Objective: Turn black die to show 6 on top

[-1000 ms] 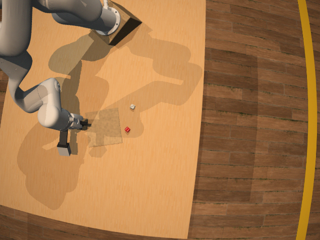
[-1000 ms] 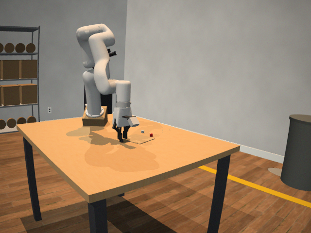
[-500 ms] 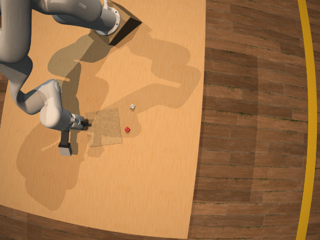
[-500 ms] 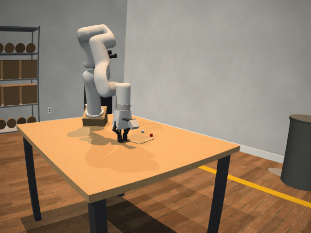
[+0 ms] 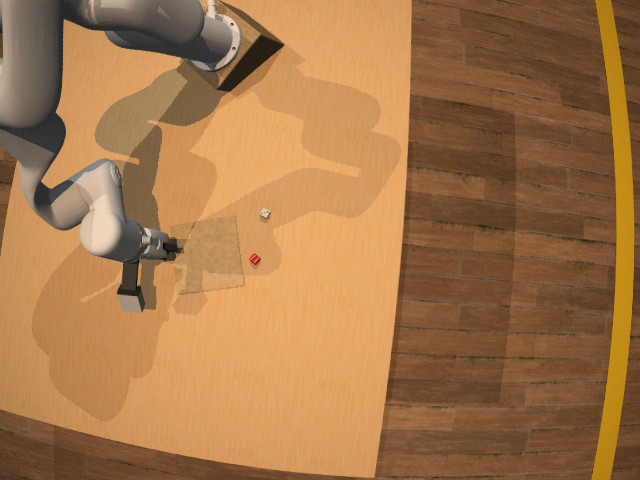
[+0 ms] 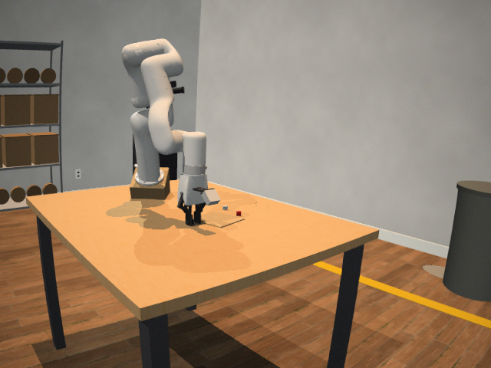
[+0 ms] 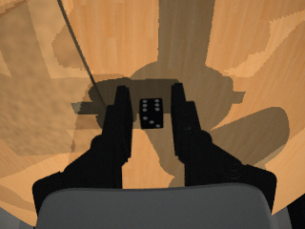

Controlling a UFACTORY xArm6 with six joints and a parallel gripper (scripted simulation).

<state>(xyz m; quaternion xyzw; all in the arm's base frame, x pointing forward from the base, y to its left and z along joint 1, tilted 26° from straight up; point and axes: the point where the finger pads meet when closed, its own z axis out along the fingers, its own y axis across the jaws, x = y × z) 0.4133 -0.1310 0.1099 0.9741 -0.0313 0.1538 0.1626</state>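
Right now the black die is 10 mm below my hand and 10 mm behind it. Round my hand: tan mat: 100 mm to the left, 20 mm below, 20 mm ahead; red die: 200 mm to the left, 40 mm ahead, 10 mm below; white die: 230 mm to the left, 50 mm behind, 10 mm below.
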